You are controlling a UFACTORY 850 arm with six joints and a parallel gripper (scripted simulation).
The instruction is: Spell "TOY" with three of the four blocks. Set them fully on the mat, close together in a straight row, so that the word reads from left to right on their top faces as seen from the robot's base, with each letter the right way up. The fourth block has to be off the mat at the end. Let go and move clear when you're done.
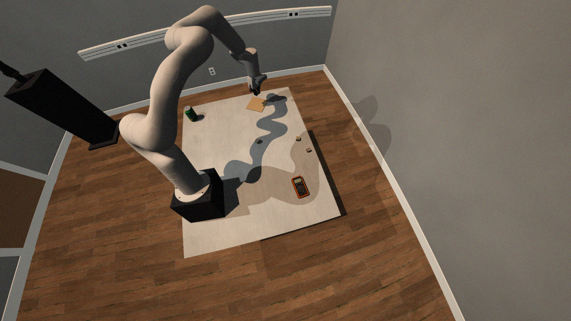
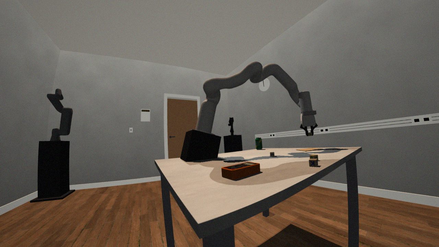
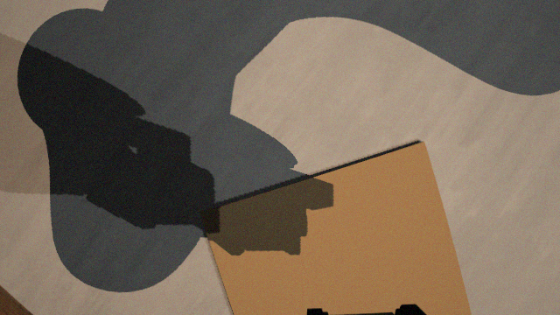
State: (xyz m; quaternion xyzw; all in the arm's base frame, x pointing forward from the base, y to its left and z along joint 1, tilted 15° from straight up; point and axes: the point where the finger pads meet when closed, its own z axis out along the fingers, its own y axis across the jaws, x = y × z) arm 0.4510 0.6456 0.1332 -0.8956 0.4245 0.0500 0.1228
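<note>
My hand is 20 mm past the tan square mat and 120 mm above it. From my hand the other things lie so: orange multimeter 120 mm ahead, 750 mm to the right, 110 mm below; then block 10 mm below; then green soda can 530 mm behind, 10 mm to the right, 60 mm below.
</note>
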